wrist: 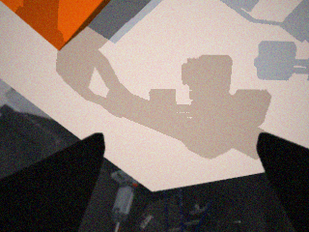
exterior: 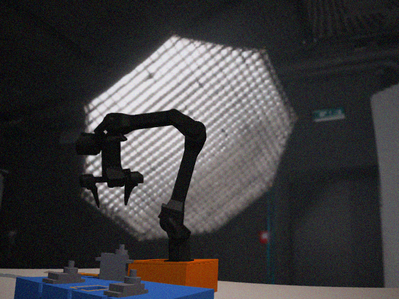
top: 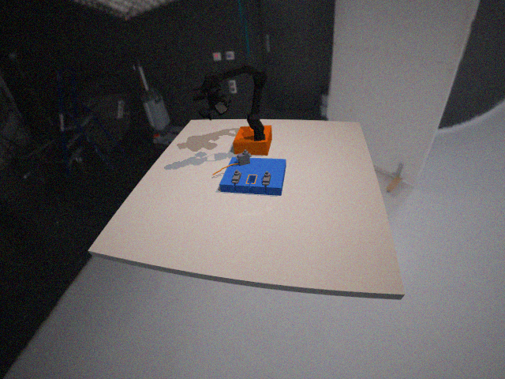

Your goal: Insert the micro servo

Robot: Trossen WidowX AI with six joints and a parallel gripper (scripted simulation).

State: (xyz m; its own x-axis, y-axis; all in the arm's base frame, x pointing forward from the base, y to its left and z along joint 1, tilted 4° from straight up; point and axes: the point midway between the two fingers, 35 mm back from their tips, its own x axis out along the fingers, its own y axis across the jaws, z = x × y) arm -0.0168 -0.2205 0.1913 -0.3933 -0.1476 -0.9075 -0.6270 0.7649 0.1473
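Right now the blue deck is 250 mm ahead of my gripper tip, 210 mm to the left of it and 210 mm below it.
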